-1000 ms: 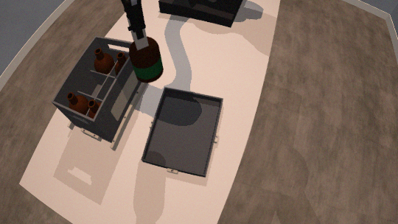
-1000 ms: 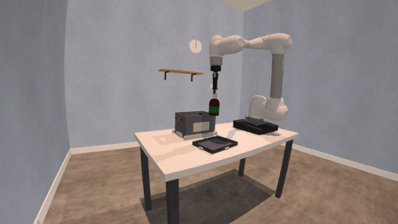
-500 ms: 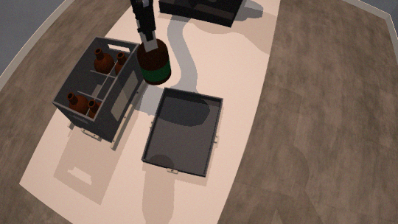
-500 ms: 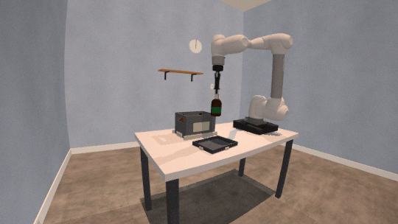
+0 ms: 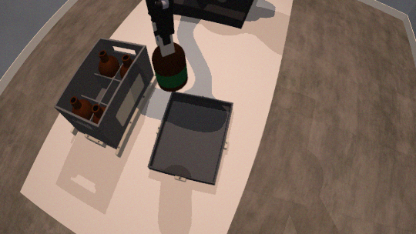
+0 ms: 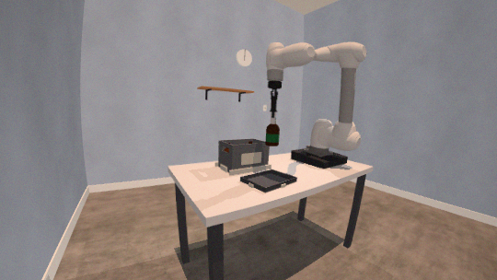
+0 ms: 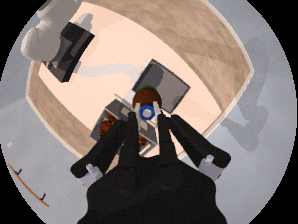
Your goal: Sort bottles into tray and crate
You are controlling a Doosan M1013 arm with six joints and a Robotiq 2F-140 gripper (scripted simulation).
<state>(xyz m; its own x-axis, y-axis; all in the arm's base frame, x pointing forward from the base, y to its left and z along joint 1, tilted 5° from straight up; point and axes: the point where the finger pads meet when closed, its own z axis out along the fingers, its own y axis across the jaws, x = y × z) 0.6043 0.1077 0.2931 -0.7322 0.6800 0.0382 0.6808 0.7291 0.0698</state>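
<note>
My gripper is now 7 cm above the bottle. From my hand the other things lie so: dark tray: 5 cm ahead, 6 cm to the left, 33 cm below; dark grey crate: 5 cm ahead, 22 cm to the right, 25 cm below.
</note>
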